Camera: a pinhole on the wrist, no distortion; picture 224 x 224 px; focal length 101.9 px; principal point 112.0 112.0 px. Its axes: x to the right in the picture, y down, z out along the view. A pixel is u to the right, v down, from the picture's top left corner.
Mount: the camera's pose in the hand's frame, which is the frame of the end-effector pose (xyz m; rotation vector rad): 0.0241 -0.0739 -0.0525 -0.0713 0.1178 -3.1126
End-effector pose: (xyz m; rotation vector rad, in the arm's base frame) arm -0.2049 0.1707 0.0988 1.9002 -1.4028 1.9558
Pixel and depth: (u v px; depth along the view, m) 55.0 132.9 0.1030
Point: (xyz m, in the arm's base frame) -0.1282 0.1553 0.2161
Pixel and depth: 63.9 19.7 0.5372
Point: -0.1201 -0.5186 0.0416
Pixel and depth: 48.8 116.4 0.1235
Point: -0.1261 0.1236 0.2205
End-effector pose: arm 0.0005 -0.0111 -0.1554 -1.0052 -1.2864 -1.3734
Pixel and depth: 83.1 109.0 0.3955
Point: -0.1315 0.3052 0.0120
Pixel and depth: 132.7 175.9 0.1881
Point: -0.2073 0.1110 -0.1854
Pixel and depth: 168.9 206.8 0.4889
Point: -0.5367 0.4080 -0.4351
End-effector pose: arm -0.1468 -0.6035 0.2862 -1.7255 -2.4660 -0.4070
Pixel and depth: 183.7 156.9 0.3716
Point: -0.3041 -0.7986 -0.1116
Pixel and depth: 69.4 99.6 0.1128
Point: -0.2325 -0.5399 0.2372
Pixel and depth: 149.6 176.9 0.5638
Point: -0.5099 -0.7562 -0.2955
